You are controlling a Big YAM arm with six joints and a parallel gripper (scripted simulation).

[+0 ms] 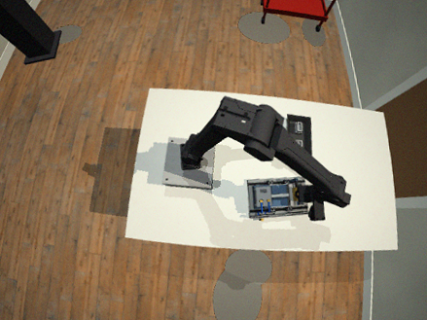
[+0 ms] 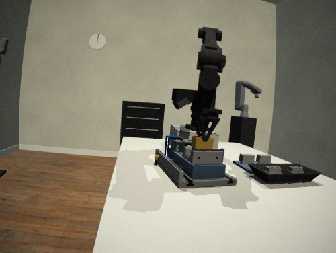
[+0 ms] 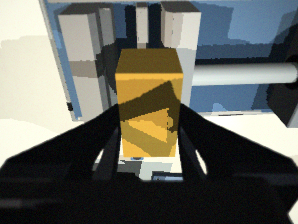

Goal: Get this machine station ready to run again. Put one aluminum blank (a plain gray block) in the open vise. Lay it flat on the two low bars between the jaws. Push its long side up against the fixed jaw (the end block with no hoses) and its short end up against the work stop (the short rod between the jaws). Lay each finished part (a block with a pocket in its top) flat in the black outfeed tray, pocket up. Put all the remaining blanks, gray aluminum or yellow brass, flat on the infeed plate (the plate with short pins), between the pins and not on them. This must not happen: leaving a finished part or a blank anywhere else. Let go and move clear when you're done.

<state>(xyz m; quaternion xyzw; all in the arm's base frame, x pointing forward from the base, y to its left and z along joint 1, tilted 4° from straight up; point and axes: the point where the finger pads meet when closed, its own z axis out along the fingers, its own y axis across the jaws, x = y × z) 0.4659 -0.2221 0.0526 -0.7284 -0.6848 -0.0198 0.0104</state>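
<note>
My hand is 5 cm to the right of the dark rod, 4 cm above it and 1 cm short of it. The rest, counted from my hand: yellow brass blank: 2 cm below; light cylinder: 8 cm behind, 6 cm below, 1 cm to the left; vise: 9 cm below, 6 cm behind.
</note>
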